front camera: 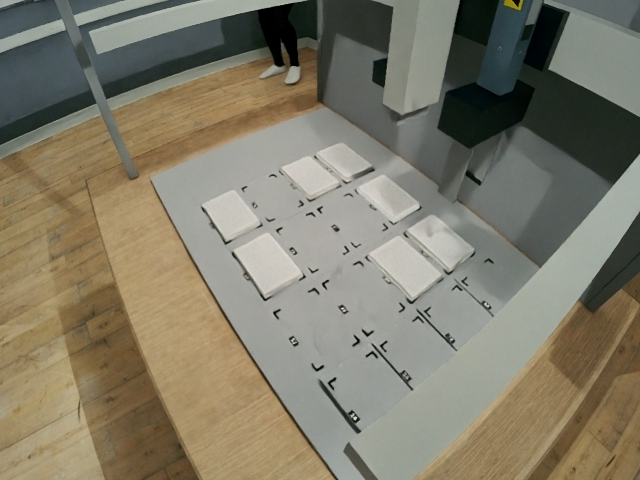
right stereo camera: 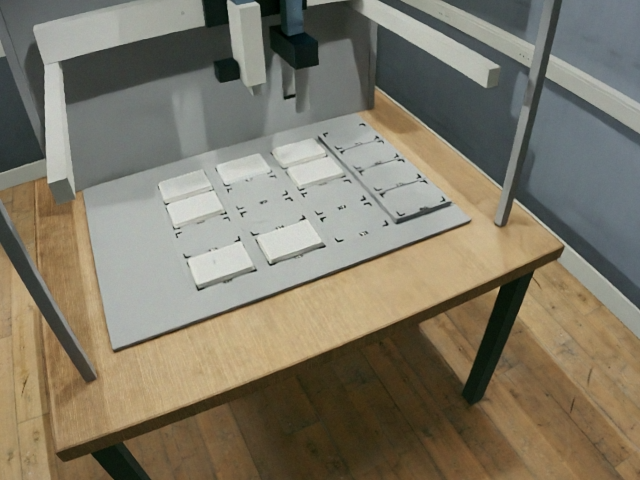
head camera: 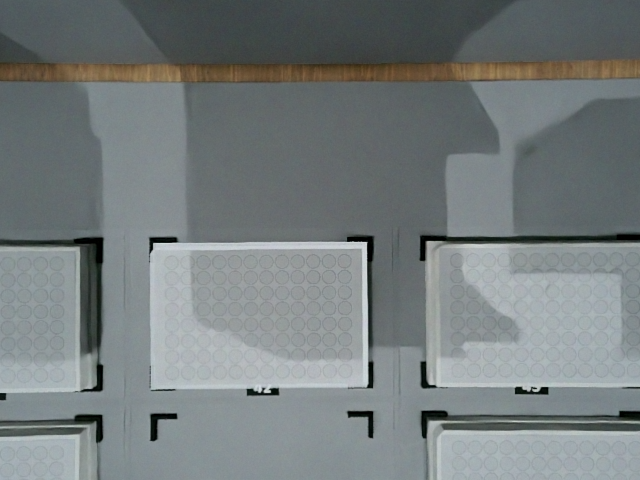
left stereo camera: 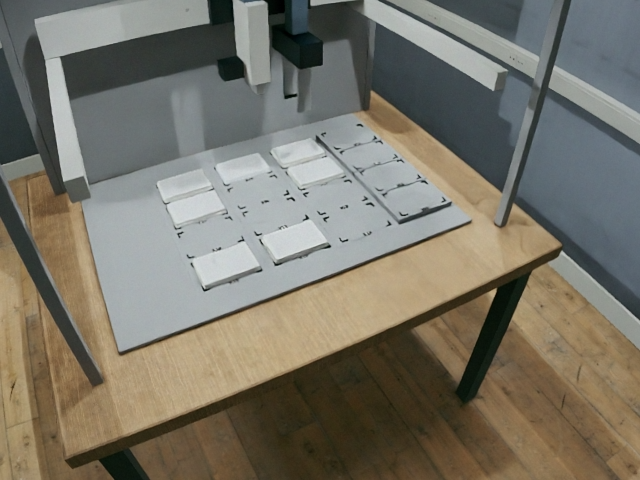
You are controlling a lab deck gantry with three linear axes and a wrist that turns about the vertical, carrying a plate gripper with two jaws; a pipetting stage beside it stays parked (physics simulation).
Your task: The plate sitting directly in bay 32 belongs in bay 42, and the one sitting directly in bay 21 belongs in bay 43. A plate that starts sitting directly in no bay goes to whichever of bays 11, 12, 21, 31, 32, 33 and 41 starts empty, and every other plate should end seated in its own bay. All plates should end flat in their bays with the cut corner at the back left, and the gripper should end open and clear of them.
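Places are measured from the robot's base along level axes (x ahead, y left, z up), in millimetres.
Pixels of known places: gripper, fingertip midpoint: (front camera: 460, 187) (right stereo camera: 296, 104) (left stereo camera: 297, 103); robot's base, origin of the base link: (front camera: 202, 208) (right stereo camera: 198, 289) (left stereo camera: 204, 290).
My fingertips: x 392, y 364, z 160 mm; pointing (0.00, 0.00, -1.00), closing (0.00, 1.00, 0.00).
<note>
For each thing: its top centre in the pictures, then the offset to it from my fingertips. "spot": a spot on its surface instead.
- bay 33, surface spot: (front camera: 404, 267) (left stereo camera: 318, 171) spot: dx +4, dy -115, dz -145 mm
- bay 41, surface spot: (front camera: 344, 161) (left stereo camera: 187, 183) spot: dx -319, dy -6, dz -145 mm
- bay 31, surface spot: (front camera: 310, 177) (left stereo camera: 200, 205) spot: dx -317, dy -112, dz -145 mm
- bay 11, surface spot: (left stereo camera: 225, 264) (front camera: 226, 212) spot: dx -330, dy -327, dz -145 mm
- bay 12, surface spot: (front camera: 267, 264) (left stereo camera: 298, 238) spot: dx -156, dy -324, dz -145 mm
One plate (front camera: 388, 197) (head camera: 258, 315) (left stereo camera: 242, 167) (right stereo camera: 242, 167) lies flat in bay 42. Another plate (front camera: 439, 242) (head camera: 532, 315) (left stereo camera: 297, 152) (right stereo camera: 298, 151) lies flat in bay 43. Their cut corners appear at the back left in the head view. Further plates sit in bay 33 (front camera: 404, 267) (left stereo camera: 315, 171), bay 41 (front camera: 344, 161) (left stereo camera: 185, 184), bay 31 (front camera: 310, 177) (left stereo camera: 196, 208), bay 11 (front camera: 231, 215) (left stereo camera: 225, 264) and bay 12 (front camera: 267, 264) (left stereo camera: 294, 241). Bays 21 and 32 hold no plate. My gripper (front camera: 461, 187) (left stereo camera: 296, 102) (right stereo camera: 295, 103) is open and empty, raised high above the plates at the back.
The pale pipetting stage (front camera: 416, 56) (left stereo camera: 251, 46) (right stereo camera: 246, 46) hangs left of the gripper. Bays 22, 23 and 13 also hold no plate. A raised strip of bays (left stereo camera: 421, 212) runs along the deck's right side. The back wall (left stereo camera: 139, 124) stands behind the deck.
</note>
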